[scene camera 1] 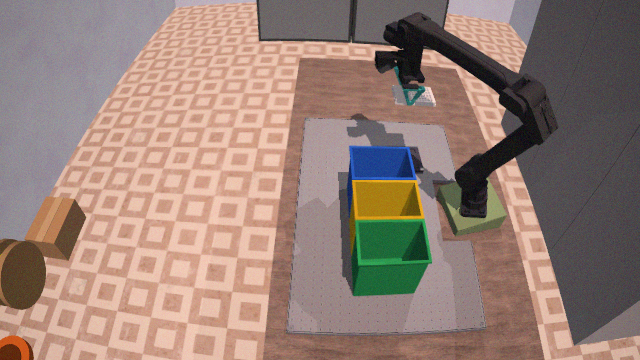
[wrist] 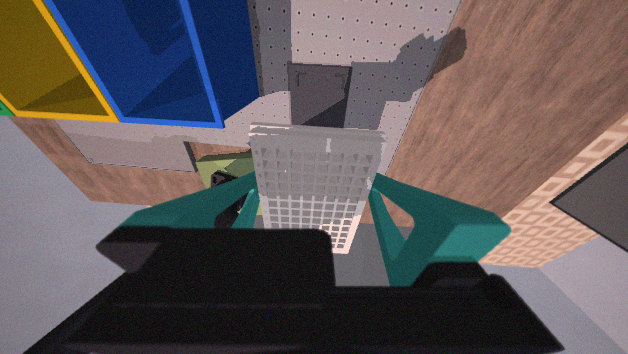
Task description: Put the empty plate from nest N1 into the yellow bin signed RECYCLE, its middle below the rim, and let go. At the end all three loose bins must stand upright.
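Frame: origin at the arm's base, x ahead, y left, z up, level; centimetres.
Where they show: gripper, fingertip midpoint: (scene camera 1: 406, 96) (wrist: 314, 177); arm's base, origin of the base link: (scene camera 1: 473, 202).
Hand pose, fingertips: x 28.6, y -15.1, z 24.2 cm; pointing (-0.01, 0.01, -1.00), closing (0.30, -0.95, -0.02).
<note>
Each offset is from my fingertips to the top centre of the thing. Level surfaces: height alone.
My gripper (scene camera 1: 414, 95) (wrist: 314, 177) has teal fingers and is shut on the white gridded plate @[dx -2.2, dy -0.5, dz +1.6 cm] (scene camera 1: 428, 96) (wrist: 315, 167), one finger at each long side. It holds the plate high above the bench, beyond the blue bin. The yellow bin @[dx +0.5, dy +32.9, dz -9.9 cm] (scene camera 1: 387, 200) (wrist: 35, 65) stands upright between the blue bin @[dx +3.8, dy +20.0, dz -9.9 cm] (scene camera 1: 382, 162) (wrist: 150, 65) and the green bin @[dx -2.8, dy +45.7, dz -9.9 cm] (scene camera 1: 390, 277) (wrist: 5, 109). The sign on the yellow bin cannot be read. The dark nest @[dx -1.4, dy -0.8, dz -26.4 cm] (scene camera 1: 416, 159) (wrist: 320, 90) lies beside the blue bin on the perforated board.
The grey perforated board @[dz -27.8 cm] (scene camera 1: 320, 270) (wrist: 370, 20) lies on the brown wooden top @[dz -29.2 cm] (scene camera 1: 330, 85) (wrist: 525, 75). The arm's base stands on a green block (scene camera 1: 480, 226) (wrist: 225, 164) to the right of the bins. Grey panels (scene camera 1: 305, 20) stand at the back.
</note>
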